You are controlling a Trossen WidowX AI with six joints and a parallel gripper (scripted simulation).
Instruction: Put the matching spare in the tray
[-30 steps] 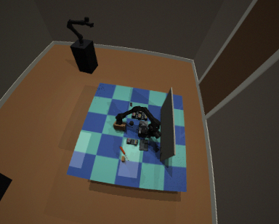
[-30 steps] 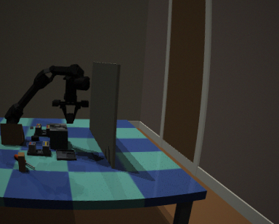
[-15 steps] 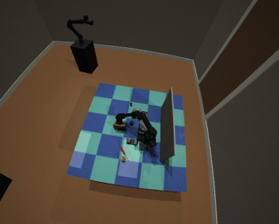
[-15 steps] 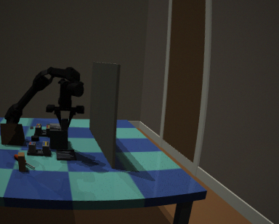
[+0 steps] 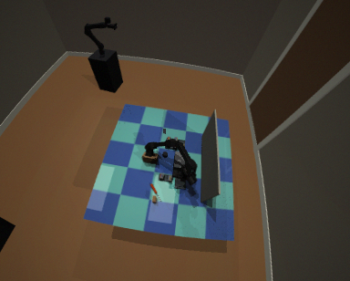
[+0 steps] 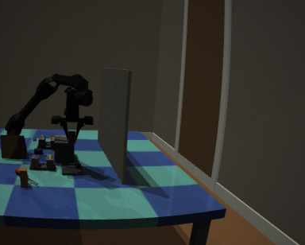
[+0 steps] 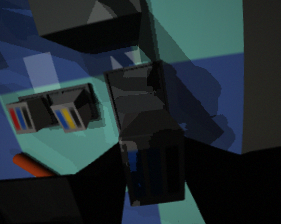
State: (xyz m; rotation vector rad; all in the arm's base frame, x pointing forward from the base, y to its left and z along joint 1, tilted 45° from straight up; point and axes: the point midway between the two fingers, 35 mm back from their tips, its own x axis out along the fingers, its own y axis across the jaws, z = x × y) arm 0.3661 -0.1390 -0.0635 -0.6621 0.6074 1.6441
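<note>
My gripper tip is now 14 cm above the flat dark tray. Also, from my gripper tip: grey mounted unit (7 cm behind, 19 cm to the left, 9 cm below); tall grey panel (17 cm ahead, 22 cm to the left, 8 cm above).
</note>
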